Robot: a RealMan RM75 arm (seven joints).
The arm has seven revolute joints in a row. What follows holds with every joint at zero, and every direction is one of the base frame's. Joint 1 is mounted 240.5 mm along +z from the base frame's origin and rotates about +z. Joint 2 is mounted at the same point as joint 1 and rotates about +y. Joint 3 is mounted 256 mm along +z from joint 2 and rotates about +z. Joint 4 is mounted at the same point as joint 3 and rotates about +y. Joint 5 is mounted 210 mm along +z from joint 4 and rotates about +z. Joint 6 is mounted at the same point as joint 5 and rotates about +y. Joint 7 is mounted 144 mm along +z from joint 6 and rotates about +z. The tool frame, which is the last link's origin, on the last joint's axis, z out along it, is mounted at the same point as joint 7; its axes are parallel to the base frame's.
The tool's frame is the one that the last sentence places.
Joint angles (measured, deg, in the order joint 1, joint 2, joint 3, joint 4, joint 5, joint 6, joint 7), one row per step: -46.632, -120.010, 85.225, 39.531, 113.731, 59.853, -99.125; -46.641, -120.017, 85.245, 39.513, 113.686, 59.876, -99.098; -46.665, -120.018, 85.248, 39.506, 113.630, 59.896, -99.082; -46.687, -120.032, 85.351, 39.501, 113.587, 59.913, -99.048; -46.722, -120.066, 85.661, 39.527, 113.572, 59.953, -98.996; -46.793, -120.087, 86.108, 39.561, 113.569, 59.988, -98.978; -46.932, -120.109, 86.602, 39.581, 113.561, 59.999, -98.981; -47.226, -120.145, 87.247, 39.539, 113.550, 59.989, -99.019; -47.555, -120.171, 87.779, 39.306, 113.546, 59.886, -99.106; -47.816, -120.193, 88.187, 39.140, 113.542, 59.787, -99.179; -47.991, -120.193, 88.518, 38.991, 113.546, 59.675, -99.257; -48.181, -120.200, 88.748, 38.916, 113.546, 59.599, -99.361; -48.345, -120.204, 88.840, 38.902, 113.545, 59.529, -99.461; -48.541, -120.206, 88.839, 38.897, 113.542, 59.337, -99.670; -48.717, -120.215, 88.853, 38.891, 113.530, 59.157, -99.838; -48.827, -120.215, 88.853, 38.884, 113.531, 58.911, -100.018
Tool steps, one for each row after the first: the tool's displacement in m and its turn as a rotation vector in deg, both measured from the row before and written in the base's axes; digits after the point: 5 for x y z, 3 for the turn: 0.00010, -0.00013, -0.00013, -0.047, -0.025, -0.015; 0.00025, 0.00000, -0.00003, -0.025, -0.047, -0.016; 0.00024, -0.00027, -0.00034, -0.090, 0.022, -0.088; 0.00040, -0.00079, -0.00091, -0.239, 0.158, -0.259; 0.00053, -0.00091, -0.00111, -0.302, 0.257, -0.341; 0.00090, -0.00081, -0.00123, -0.311, 0.282, -0.398; 0.00162, -0.00084, -0.00173, -0.412, 0.382, -0.540; 0.00096, -0.00050, -0.00163, -0.312, 0.382, -0.310; 0.00085, -0.00031, -0.00122, -0.213, 0.287, -0.252; 0.00028, -0.00021, -0.00087, -0.131, 0.254, -0.141; 0.00081, 0.00004, -0.00061, -0.085, 0.153, -0.141; 0.00099, 0.00036, -0.00022, 0.013, 0.044, -0.102; 0.00131, 0.00097, 0.00005, 0.197, -0.040, 0.008; 0.00122, 0.00082, -0.00003, 0.169, -0.038, -0.015; 0.00073, 0.00088, 0.00008, 0.250, -0.034, 0.063
